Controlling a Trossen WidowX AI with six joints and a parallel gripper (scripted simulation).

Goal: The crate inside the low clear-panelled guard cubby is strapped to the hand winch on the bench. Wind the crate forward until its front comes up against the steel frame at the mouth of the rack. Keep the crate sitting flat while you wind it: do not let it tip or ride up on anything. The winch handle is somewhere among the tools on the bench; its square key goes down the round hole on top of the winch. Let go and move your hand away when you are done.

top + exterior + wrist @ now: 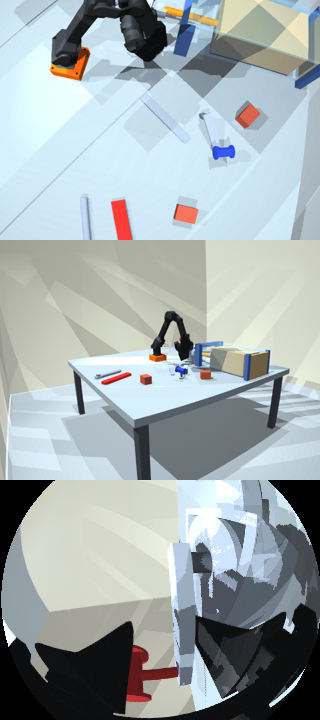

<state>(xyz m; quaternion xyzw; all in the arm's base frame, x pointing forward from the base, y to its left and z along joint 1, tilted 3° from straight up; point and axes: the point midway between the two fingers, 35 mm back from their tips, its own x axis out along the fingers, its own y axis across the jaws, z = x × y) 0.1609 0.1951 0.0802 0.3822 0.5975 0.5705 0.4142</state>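
Now: gripper tip 1 cm past the grey crank handle, 2 cm to the left of it and 1 cm above it. Also, from my gripper tip: red knob (4 cm behind, 3 cm to the right, 2 cm above); then round winch (3 cm ahead, 1 cm to the left, 10 cm below); then blue steel frame (20 cm ahead, 1 cm to the left, 2 cm below).
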